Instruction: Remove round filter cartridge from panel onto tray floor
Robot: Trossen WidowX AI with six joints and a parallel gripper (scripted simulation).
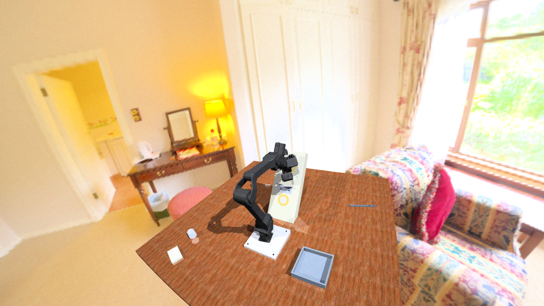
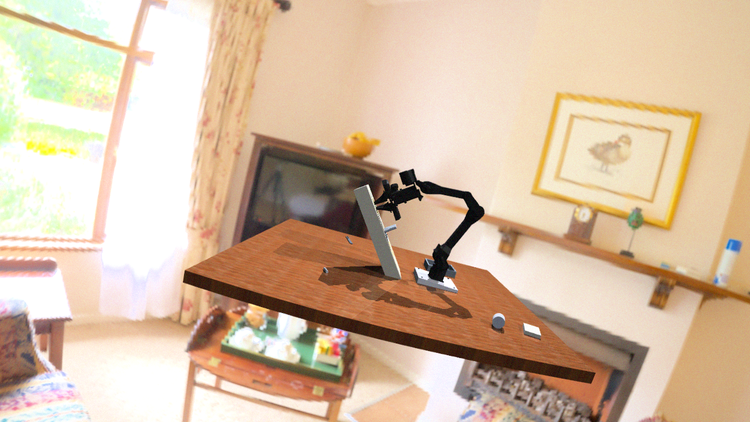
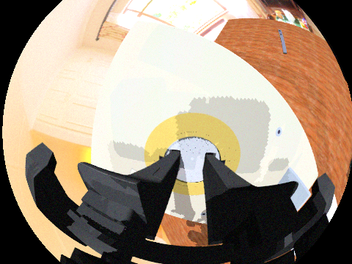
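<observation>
Right now my gripper tip is 1 cm short of the filter cartridge and 1 cm above it. Also, from my gripper tip: grey tray 47 cm behind, 26 cm below, 20 cm to the right; then white block 61 cm behind, 51 cm to the left, 26 cm below; then cream service panel 8 cm below, 4 cm behind, 1 cm to the left.
</observation>
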